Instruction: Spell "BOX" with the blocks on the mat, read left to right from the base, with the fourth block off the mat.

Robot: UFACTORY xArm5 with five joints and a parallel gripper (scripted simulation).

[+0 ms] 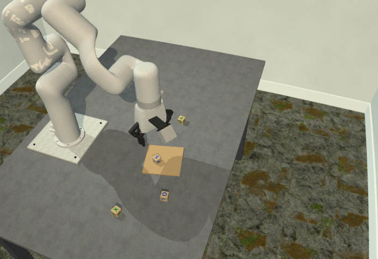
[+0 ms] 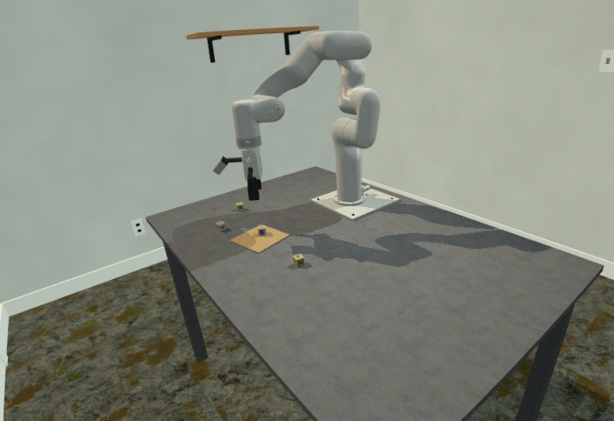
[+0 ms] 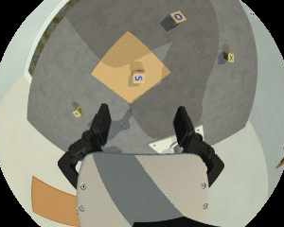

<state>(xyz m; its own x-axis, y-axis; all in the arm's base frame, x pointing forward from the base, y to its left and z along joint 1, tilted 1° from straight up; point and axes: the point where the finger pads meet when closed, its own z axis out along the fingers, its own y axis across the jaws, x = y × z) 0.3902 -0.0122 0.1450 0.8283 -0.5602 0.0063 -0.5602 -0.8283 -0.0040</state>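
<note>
Right now the B block is 1 cm to the left of my hand and 14 cm below it. From my hand the other things lie so: X block 5 cm behind, 24 cm to the right, 14 cm below; tan mat 2 cm ahead, 2 cm to the left, 15 cm below; O block 9 cm ahead, 13 cm to the right, 14 cm below.
</note>
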